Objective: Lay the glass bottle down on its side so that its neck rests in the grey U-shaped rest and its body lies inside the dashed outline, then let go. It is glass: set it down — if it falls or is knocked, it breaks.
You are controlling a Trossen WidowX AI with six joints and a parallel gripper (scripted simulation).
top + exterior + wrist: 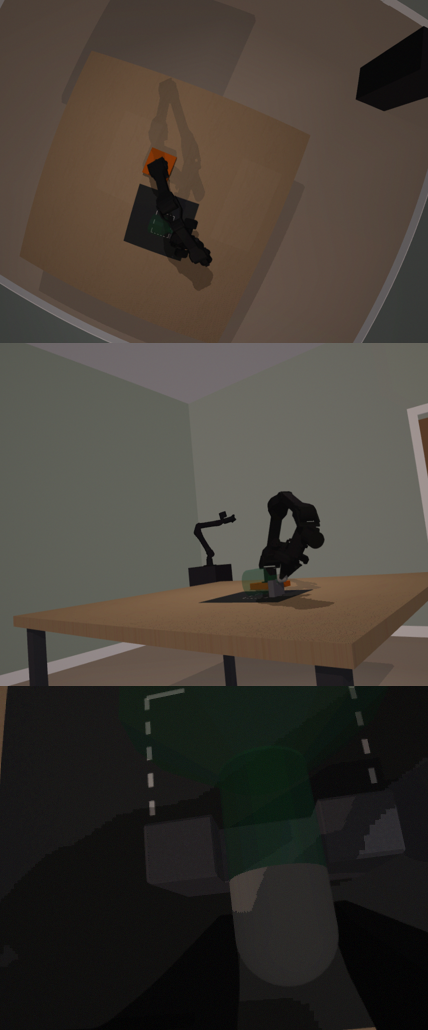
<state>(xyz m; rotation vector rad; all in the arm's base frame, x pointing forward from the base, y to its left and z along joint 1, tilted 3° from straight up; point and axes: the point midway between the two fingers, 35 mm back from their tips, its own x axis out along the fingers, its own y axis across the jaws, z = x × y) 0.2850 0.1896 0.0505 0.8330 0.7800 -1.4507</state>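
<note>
My gripper tip is now 5 cm to the left of the green glass bottle. Also, from my gripper tip: black mat (11 cm to the right, 6 cm below).
</note>
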